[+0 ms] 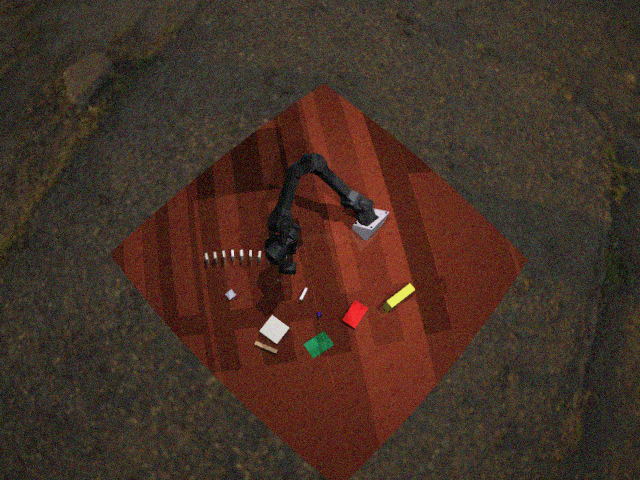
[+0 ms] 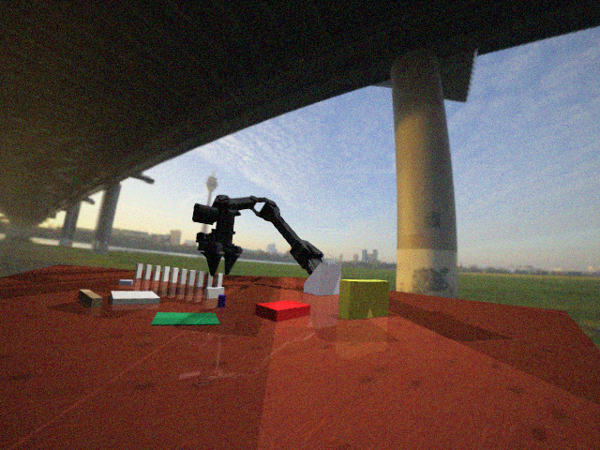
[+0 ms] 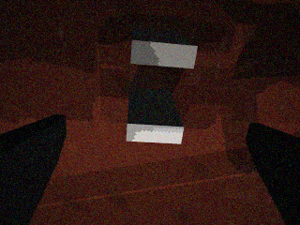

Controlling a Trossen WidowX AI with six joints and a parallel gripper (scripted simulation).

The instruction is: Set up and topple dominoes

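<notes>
The purple piece is 40 mm ahead of my gripper tip, 240 mm to the left of it and 30 mm below it. Round my gripper tip: white slab (210 mm ahead, 190 mm to the left, 40 mm below); then red block (70 mm behind, 330 mm to the left, 30 mm below); then grey cube (260 mm ahead, 10 mm to the right, 40 mm below).
</notes>
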